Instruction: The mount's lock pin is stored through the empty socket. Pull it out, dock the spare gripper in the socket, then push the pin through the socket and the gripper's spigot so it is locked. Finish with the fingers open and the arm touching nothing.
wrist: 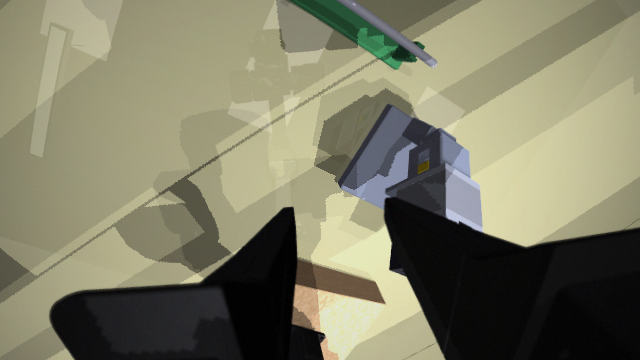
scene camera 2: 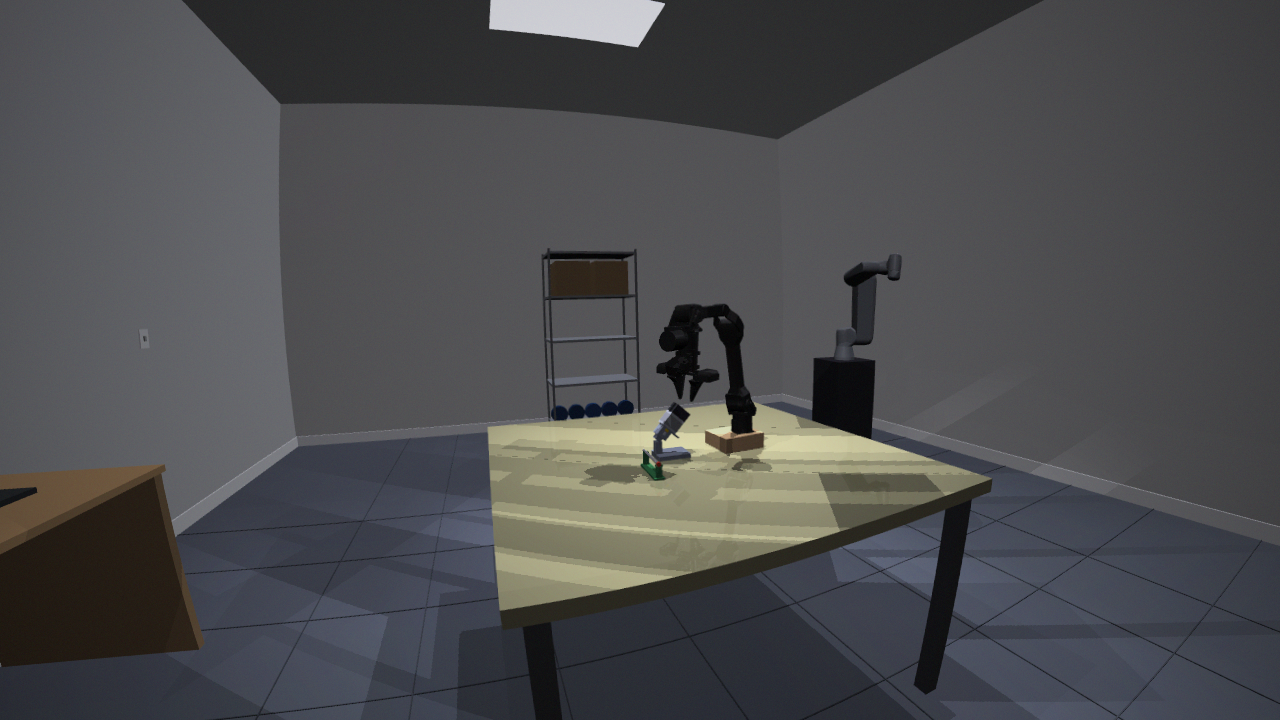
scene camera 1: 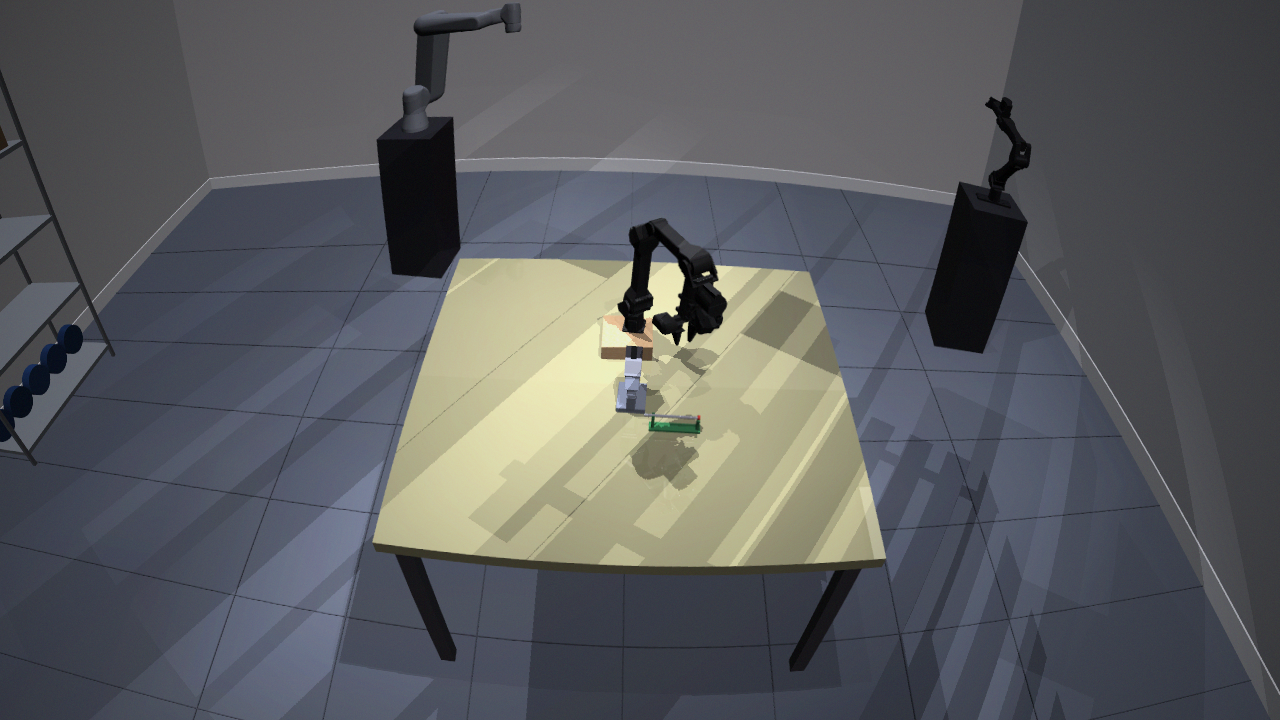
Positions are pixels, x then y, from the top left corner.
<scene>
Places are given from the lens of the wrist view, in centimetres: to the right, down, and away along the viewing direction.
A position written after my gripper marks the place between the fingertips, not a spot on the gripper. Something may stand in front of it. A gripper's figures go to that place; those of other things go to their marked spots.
my gripper [wrist: 339, 212]: 1, 1, 12
spare gripper [wrist: 444, 190]: 9, 1, 21
</scene>
